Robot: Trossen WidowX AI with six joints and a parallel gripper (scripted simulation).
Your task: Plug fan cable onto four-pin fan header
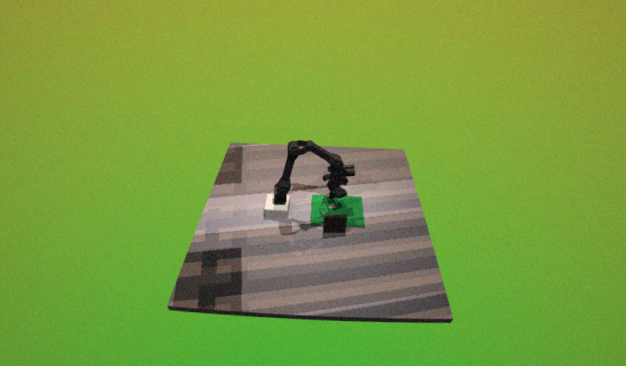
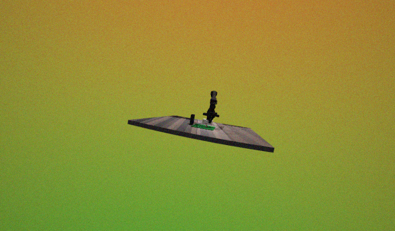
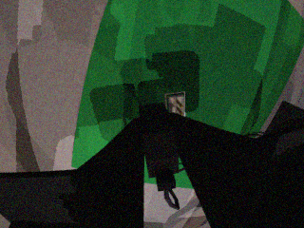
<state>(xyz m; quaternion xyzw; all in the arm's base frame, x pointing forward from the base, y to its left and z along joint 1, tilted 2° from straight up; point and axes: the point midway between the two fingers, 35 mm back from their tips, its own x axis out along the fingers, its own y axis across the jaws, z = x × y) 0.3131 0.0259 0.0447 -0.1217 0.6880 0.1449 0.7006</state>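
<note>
Now: the four-pin header 10 mm behind my gripper tip, 30 mm to the right of it and 60 mm below it. Round my gripper tip: black fan: 20 mm behind, 200 mm to the right; then fan plug: 10 mm behind, 10 mm above; then green board: 20 mm ahead, 60 mm to the right, 70 mm below.
</note>
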